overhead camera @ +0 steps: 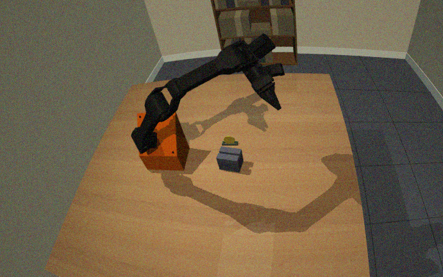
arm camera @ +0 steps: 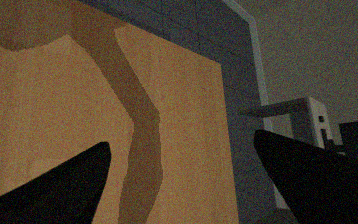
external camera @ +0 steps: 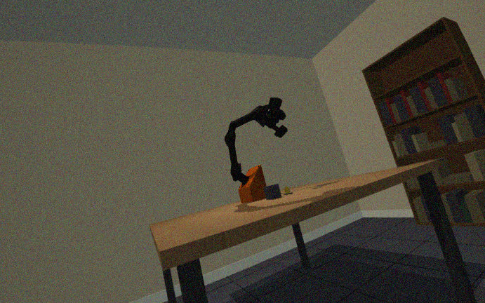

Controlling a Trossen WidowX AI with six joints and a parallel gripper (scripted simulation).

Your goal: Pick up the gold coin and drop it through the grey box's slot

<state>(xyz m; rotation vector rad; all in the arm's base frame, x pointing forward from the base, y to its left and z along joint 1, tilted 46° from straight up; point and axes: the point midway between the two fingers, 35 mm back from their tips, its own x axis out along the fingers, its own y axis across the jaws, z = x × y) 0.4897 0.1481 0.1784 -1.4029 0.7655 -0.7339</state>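
Right now my gripper tip is 22 cm past the gold coin, 15 cm to the right of it and 31 cm above it.
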